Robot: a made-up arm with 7 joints. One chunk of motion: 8 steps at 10 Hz.
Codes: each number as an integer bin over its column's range. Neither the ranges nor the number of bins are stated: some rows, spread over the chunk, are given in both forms.
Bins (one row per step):
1: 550 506 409 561 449 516 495
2: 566 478 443 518 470 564 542
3: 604 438 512 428 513 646 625
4: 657 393 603 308 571 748 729
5: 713 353 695 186 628 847 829
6: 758 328 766 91 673 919 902
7: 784 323 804 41 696 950 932
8: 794 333 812 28 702 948 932
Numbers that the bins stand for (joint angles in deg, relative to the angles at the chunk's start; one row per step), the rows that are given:
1: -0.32 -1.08 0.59 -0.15 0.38 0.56 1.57
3: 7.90 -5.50 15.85 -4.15 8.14 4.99 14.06
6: 31.33 -12.66 53.48 -14.27 27.51 14.28 40.68
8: 36.81 -12.33 60.30 -16.16 31.03 15.26 43.56
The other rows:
2: 2.12 -2.90 5.63 -1.44 2.93 2.20 6.08
4: 15.96 -8.43 29.33 -7.75 15.16 8.46 24.05
5: 24.48 -11.03 42.96 -11.41 22.06 11.83 33.66
7: 35.29 -12.98 59.11 -15.77 30.30 15.33 43.56

